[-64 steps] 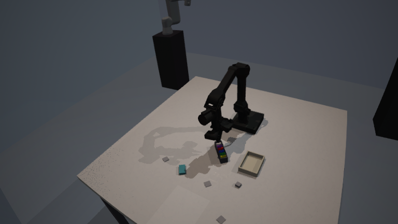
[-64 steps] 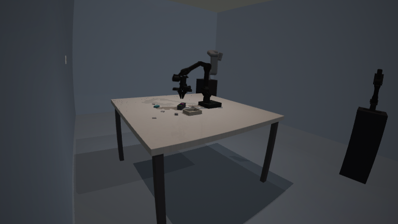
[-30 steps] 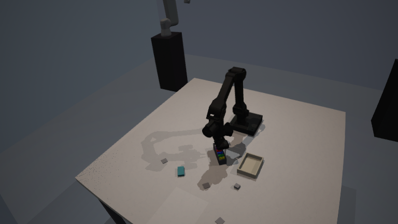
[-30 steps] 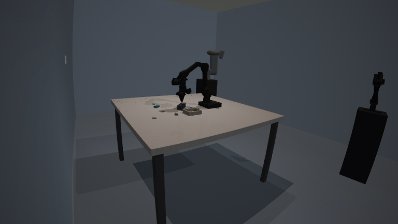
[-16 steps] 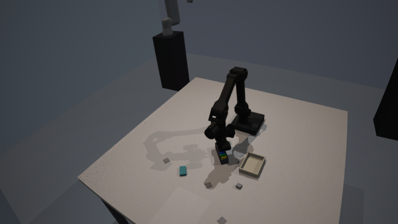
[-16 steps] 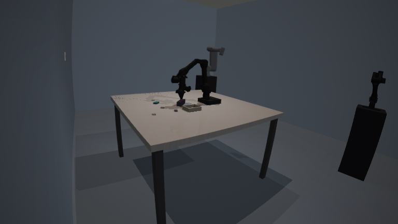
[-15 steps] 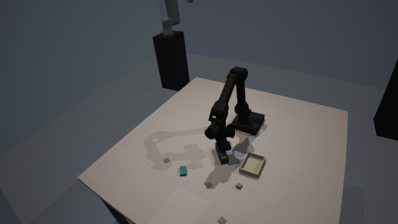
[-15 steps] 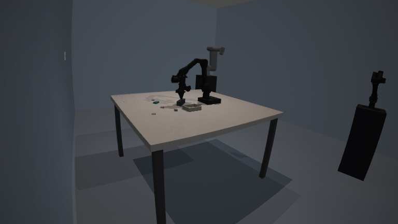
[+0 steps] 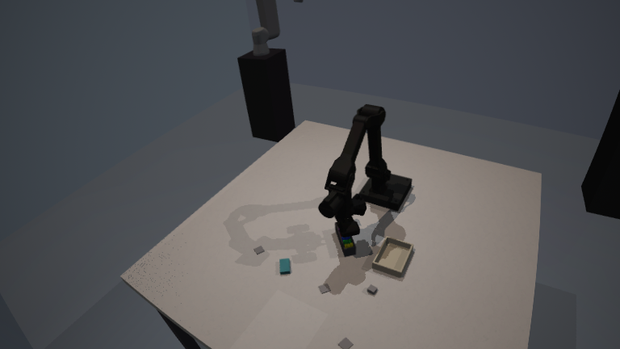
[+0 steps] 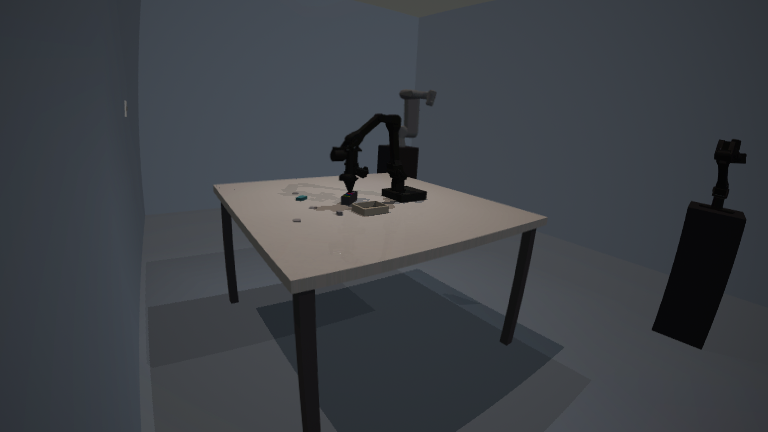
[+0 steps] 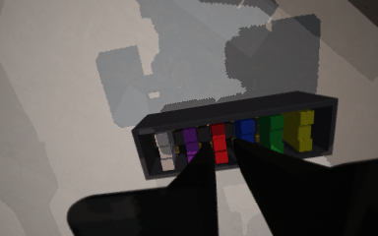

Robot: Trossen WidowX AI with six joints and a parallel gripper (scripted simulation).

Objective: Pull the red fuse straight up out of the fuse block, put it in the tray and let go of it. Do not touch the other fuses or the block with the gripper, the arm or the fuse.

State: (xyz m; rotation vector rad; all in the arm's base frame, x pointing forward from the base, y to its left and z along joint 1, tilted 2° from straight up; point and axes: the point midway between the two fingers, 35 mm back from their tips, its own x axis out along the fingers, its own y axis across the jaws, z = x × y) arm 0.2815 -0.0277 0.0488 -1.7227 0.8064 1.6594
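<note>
Right now my gripper tip is 2 cm above the red fuse. Also, from my gripper tip: blue fuse 2 cm ahead, 1 cm to the left, 2 cm below; then green fuse 3 cm ahead, 2 cm to the left, 2 cm below; then purple fuse 2 cm behind, 1 cm to the right, 2 cm below.
</note>
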